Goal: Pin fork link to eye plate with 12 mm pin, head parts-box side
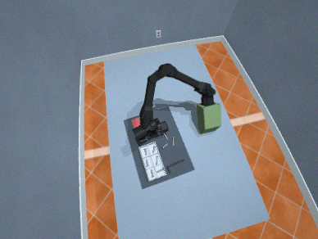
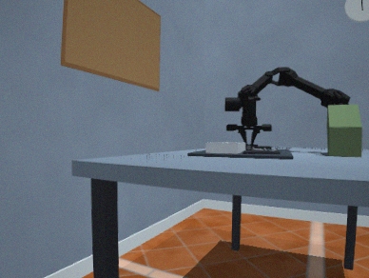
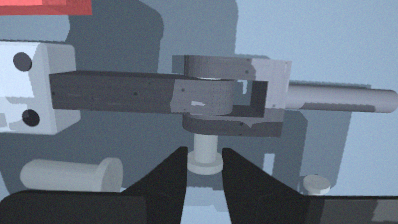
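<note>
My hand is 3 cm to the left of the eye plate, 3 cm above it and 2 cm short of it. From my hand the other things lie so: thick headed pin (7 cm ahead, 3 cm below, 2 cm to the left); then dark mat (6 cm to the left, 5 cm below); then thin headed pin (7 cm behind, 4 cm to the left, 4 cm below).
</note>
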